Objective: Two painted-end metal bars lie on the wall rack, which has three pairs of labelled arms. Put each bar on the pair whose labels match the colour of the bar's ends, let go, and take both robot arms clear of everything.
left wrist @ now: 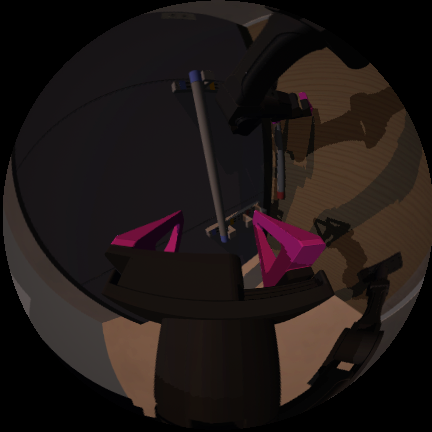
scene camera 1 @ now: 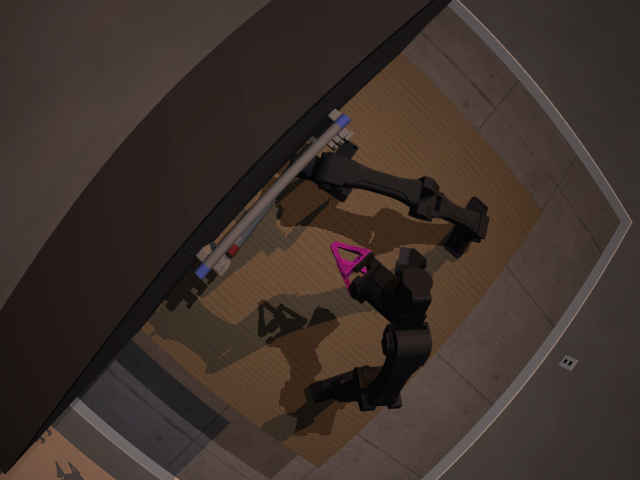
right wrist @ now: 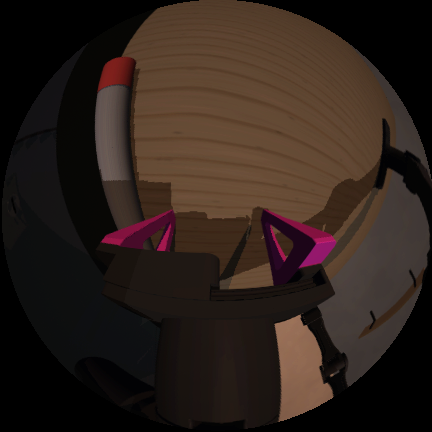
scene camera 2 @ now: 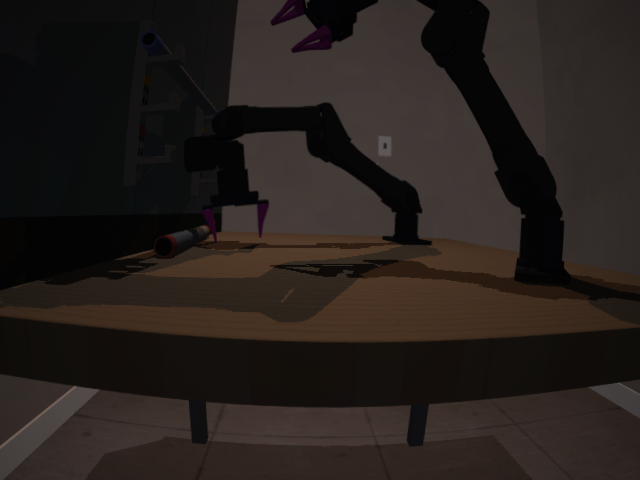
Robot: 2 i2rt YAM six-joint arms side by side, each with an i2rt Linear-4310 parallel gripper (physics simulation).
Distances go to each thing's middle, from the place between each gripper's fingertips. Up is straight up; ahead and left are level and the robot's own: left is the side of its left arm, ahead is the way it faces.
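Blue-ended bar (scene camera 1: 282, 182): 10 cm ahead of my right hand, 15 cm to the left of it, 30 cm above it. The red-ended bar (right wrist: 112, 101) is 9 cm ahead of my right hand, 9 cm to the left of it and 1 cm above it.
Relative to my left hand, the red-ended bar is 16 cm ahead, 8 cm to the right and 39 cm below. The blue-ended bar is 17 cm ahead of my left hand, 2 cm to the right of it and 10 cm below it.
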